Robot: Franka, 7 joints.
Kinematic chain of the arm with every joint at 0, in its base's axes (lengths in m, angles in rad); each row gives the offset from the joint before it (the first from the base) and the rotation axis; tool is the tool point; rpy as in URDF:
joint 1: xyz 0 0 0.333 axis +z
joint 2: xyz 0 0 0 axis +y
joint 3: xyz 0 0 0.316 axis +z
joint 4: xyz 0.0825 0 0 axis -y
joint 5: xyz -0.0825 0 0.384 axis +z
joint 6: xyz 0 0 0 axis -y
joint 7: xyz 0.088 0 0 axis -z
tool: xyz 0 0 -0.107 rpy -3.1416 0 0
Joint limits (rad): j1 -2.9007..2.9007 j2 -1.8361..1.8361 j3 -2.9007..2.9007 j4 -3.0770..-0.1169 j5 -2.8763..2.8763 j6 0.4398..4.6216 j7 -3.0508..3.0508
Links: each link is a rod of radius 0.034 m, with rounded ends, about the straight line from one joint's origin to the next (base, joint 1, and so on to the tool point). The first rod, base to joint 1, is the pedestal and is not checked.
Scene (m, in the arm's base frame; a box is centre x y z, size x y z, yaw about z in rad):
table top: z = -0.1
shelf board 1: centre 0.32 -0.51 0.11 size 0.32 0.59 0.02 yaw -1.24
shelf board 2: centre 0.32 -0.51 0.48 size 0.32 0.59 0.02 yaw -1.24
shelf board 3: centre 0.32 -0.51 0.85 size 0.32 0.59 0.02 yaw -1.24
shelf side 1: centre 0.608 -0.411 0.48 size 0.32 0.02 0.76 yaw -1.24
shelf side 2: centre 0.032 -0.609 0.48 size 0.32 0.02 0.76 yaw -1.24
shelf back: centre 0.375 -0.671 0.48 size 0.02 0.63 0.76 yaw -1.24
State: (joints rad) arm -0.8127 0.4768 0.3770 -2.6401 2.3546 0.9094 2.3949
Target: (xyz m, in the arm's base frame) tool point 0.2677 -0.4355 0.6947
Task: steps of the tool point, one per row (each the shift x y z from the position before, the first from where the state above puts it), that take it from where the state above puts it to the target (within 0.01 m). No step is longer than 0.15 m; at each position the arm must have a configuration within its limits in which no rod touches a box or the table.
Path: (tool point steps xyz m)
1: 0.0125 -0.0253 0.0998
2: -0.0103 -0.0054 0.1104
3: -0.0374 0.0120 0.1099
4: -0.0686 -0.1064 0.0758
5: -0.1058 -0.0625 0.0757
6: 0.0302 -0.0823 0.0077
7: 0.0265 -0.0827 -0.0077

